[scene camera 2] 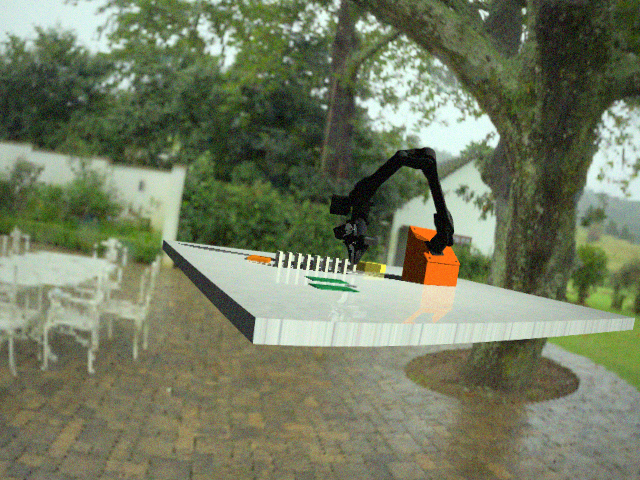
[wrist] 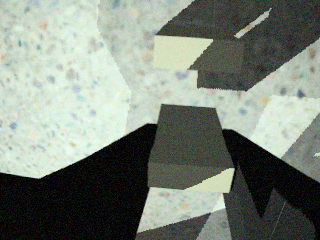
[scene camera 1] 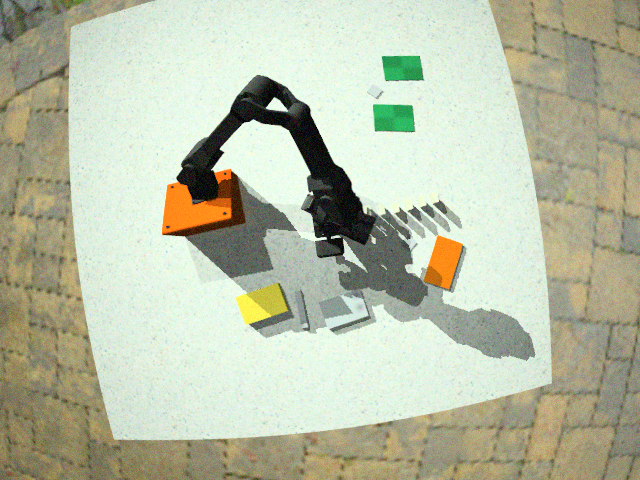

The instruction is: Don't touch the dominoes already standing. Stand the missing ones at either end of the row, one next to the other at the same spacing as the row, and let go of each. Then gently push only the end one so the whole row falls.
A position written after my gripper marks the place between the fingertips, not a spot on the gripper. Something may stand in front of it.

I see my gripper [scene camera 2: 353,263], a yellow block [scene camera 1: 257,305] and an orange block [scene camera 1: 445,256].
My gripper shows as well in the wrist view [wrist: 188,137] and in scene camera 1 [scene camera 1: 325,217]. The wrist view misses the yellow block: it is out of frame. The wrist view does not show the orange block: it is out of frame.
